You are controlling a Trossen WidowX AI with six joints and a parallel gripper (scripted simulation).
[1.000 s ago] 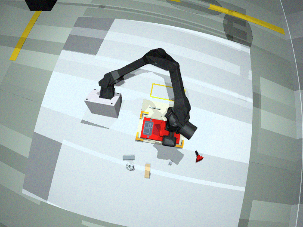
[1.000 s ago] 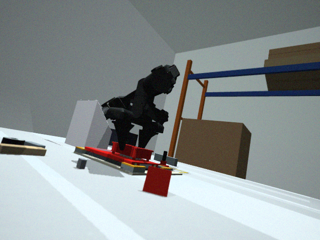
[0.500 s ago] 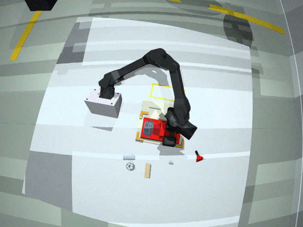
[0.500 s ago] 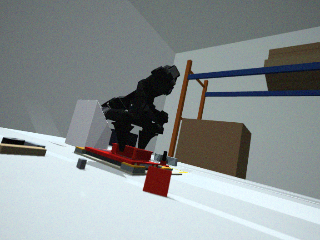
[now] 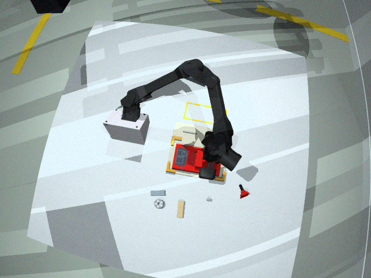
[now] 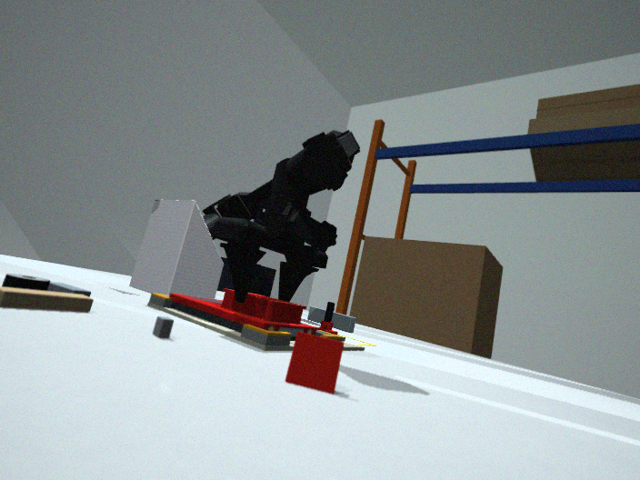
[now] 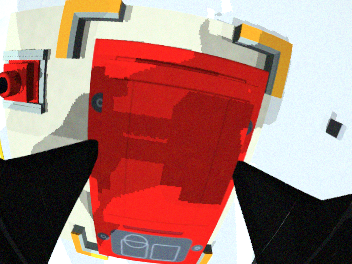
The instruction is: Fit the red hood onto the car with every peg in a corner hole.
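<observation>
My gripper tip is right at the red hood. Round my gripper tip: wooden block 220 mm to the right, 70 mm behind, 30 mm below; grey engine block 10 mm below.
</observation>
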